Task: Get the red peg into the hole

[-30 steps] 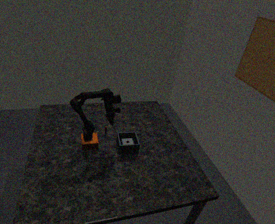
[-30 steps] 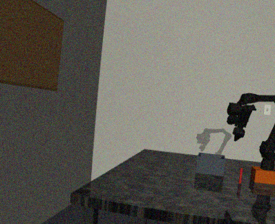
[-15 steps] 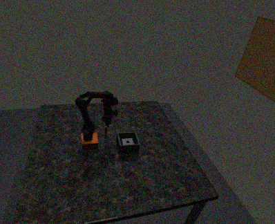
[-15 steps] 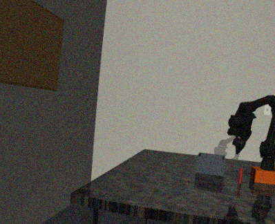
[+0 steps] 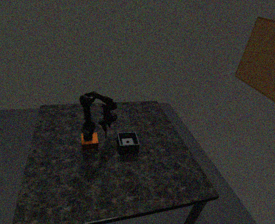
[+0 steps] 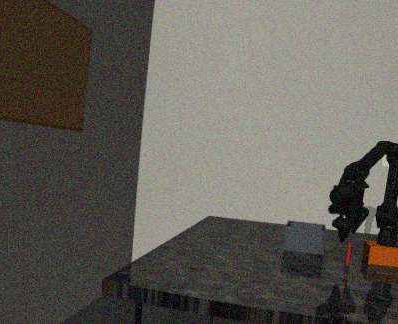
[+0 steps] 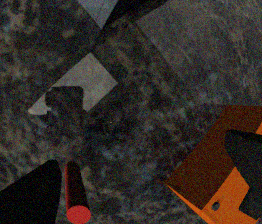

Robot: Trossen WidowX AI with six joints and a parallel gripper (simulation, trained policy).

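Now: the red peg 5 cm to the left of my gripper tip, 5 cm below it and 1 cm ahead of it. The rest, counted from my gripper tip: grey box (17 cm to the right, 12 cm ahead, 6 cm below).
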